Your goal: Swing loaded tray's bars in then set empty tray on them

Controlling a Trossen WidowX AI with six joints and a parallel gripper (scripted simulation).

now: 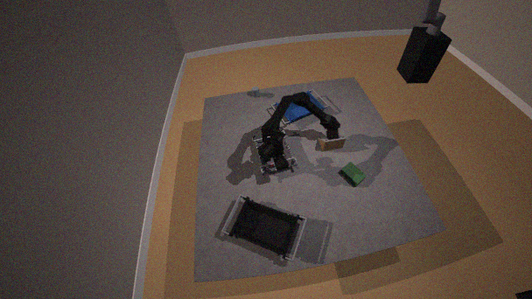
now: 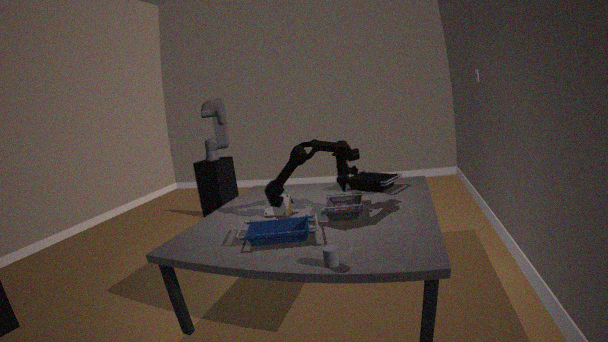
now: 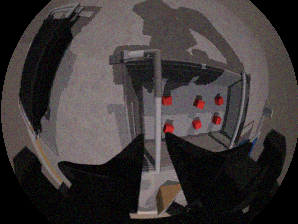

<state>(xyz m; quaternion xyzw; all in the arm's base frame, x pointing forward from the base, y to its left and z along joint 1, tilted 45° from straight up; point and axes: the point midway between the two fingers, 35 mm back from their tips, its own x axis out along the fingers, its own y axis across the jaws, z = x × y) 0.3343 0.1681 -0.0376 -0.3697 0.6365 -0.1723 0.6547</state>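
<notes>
My gripper tip is now 170 mm past the blue tray, 460 mm to the left of it and 40 mm above it. Also, from my gripper tip: green block 420 mm behind, 80 mm to the left, 70 mm below.
</notes>
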